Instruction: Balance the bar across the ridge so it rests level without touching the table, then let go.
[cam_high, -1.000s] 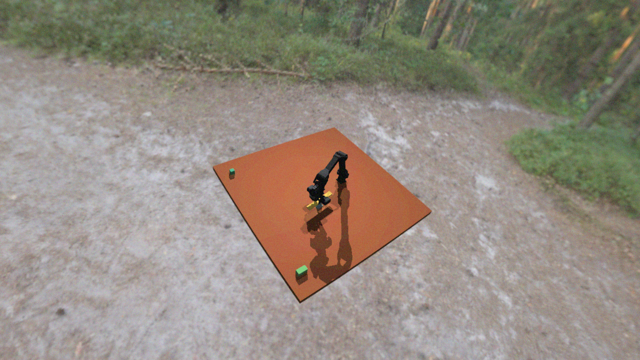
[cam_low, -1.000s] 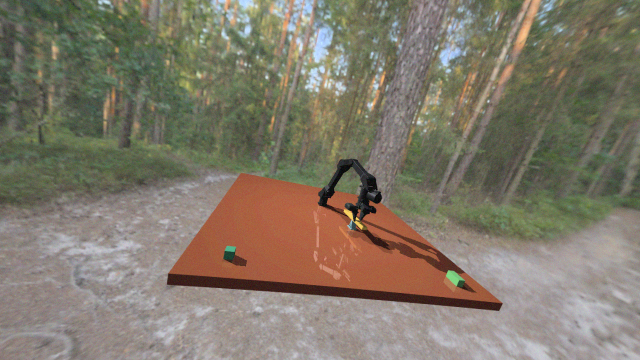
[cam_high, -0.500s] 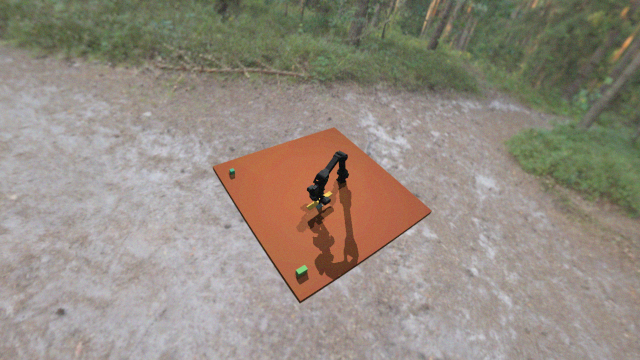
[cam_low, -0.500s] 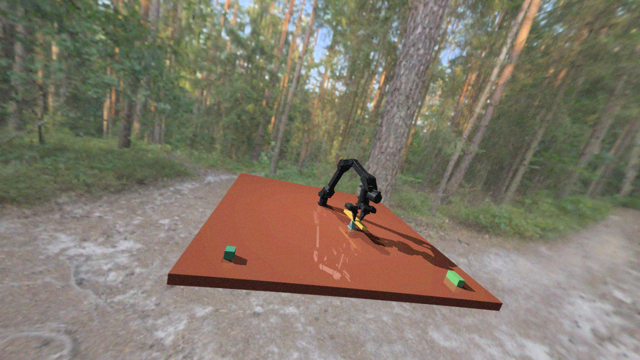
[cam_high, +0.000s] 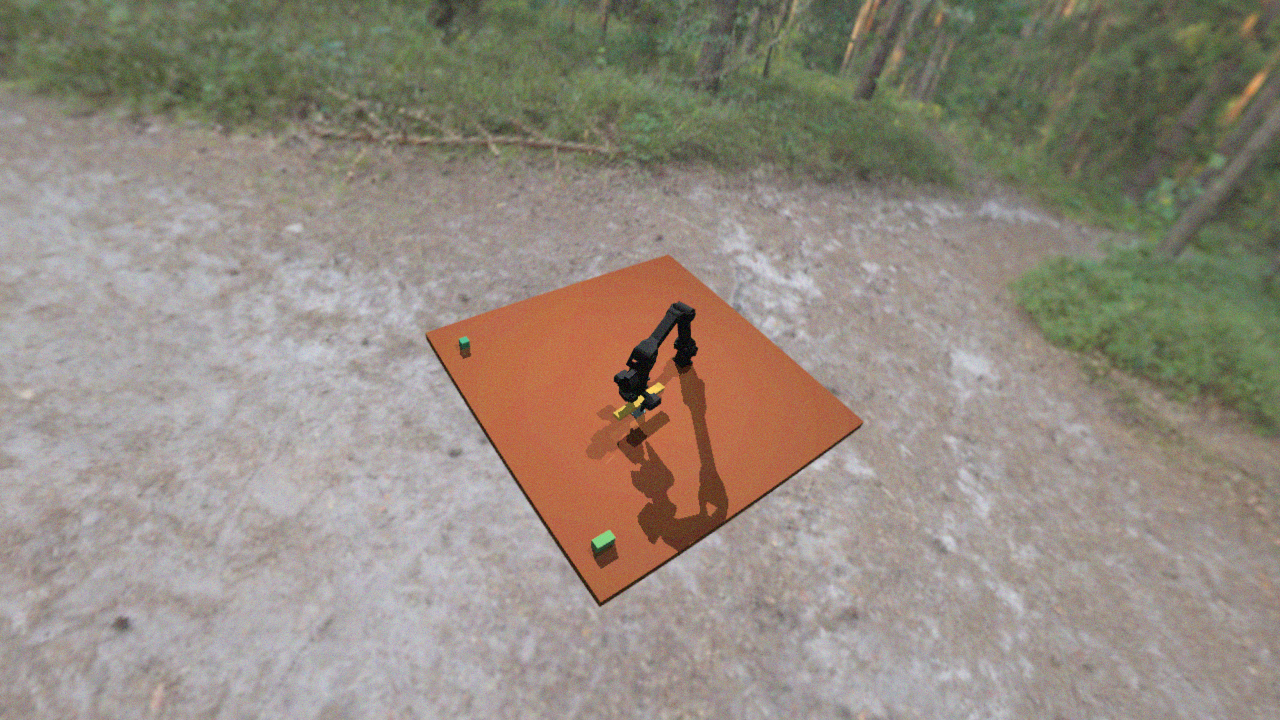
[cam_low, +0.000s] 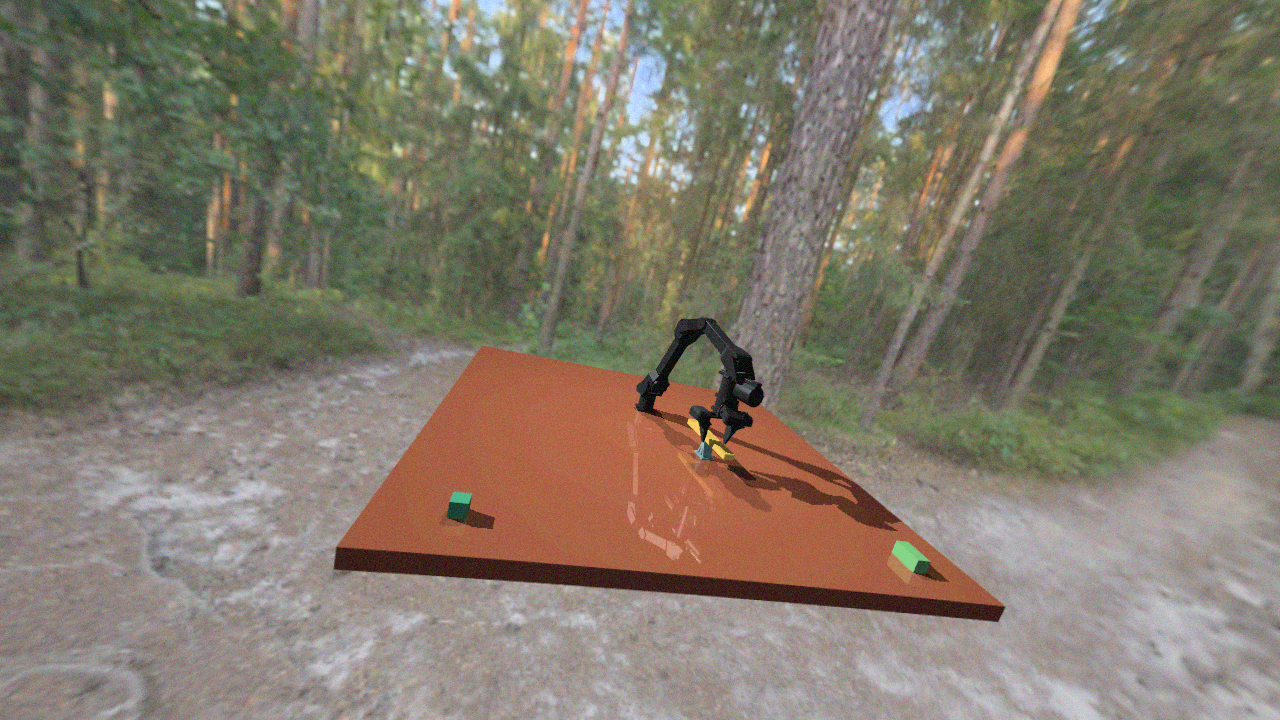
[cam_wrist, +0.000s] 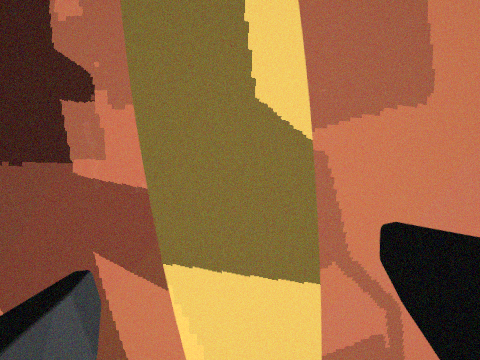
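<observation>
Right now the yellow bar is 3 cm behind my gripper tip. Round my gripper tip: green block 38 cm ahead, 37 cm to the left, 4 cm below; then green cube 38 cm ahead, 63 cm to the right, 4 cm below.
</observation>
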